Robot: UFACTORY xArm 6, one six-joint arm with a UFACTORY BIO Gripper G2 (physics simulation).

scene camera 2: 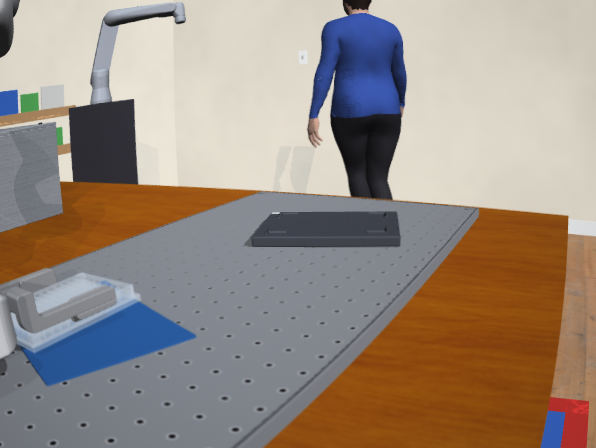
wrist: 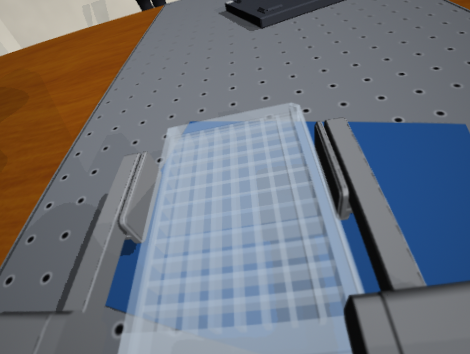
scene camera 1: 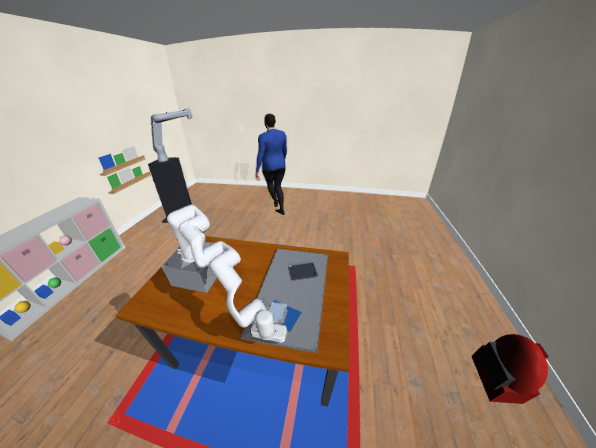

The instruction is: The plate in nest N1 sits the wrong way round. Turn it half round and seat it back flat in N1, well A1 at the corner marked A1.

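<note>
The clear plate (scene camera 1: 278,311) (scene camera 2: 65,296) (wrist: 240,225) is held between the gripper's two grey fingers. It looks about level, low over the blue sheet; whether it touches the sheet I cannot tell. My gripper (scene camera 2: 80,284) (wrist: 237,185) is shut on the plate by its two long sides. The dark nest (scene camera 1: 303,271) (scene camera 2: 327,227) (wrist: 285,11) stands apart, toward the far end of the board, with no plate in it. A small white mark shows at its far left corner in the scene camera 2 view. The well lettering on the plate is too faint to read.
The blue sheet (scene camera 1: 292,319) (scene camera 2: 115,340) (wrist: 420,200) lies on the grey perforated board (scene camera 1: 305,340) (scene camera 2: 225,330) (wrist: 225,70). The board lies on the wooden table (scene camera 1: 240,244) (scene camera 2: 425,330) (wrist: 75,85). A person (scene camera 1: 272,150) (scene camera 2: 367,75) stands beyond the table.
</note>
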